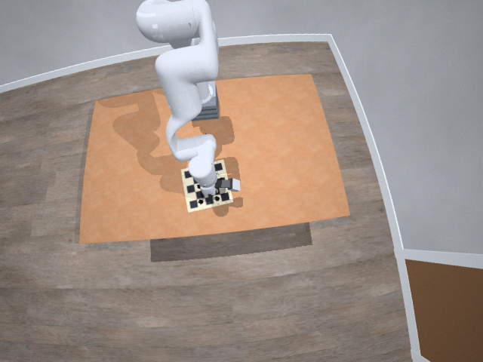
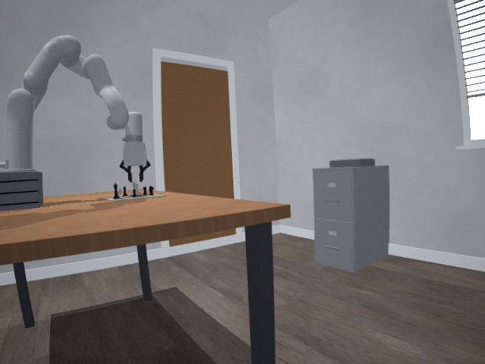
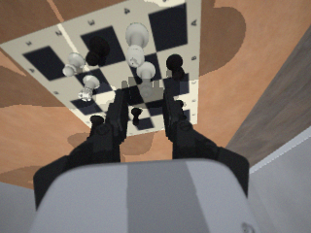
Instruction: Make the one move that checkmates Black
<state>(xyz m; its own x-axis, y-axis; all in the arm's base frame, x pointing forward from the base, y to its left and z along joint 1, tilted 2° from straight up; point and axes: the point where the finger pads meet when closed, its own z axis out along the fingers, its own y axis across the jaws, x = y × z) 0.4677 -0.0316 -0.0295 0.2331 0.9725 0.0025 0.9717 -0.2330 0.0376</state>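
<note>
The white piece lies 4 cm to the left of my hand and 5 cm below it. Also, from my hand: small chessboard 4 cm behind, 4 cm to the right, 8 cm below; black piece 12 cm behind, 7 cm to the right, 5 cm below.
</note>
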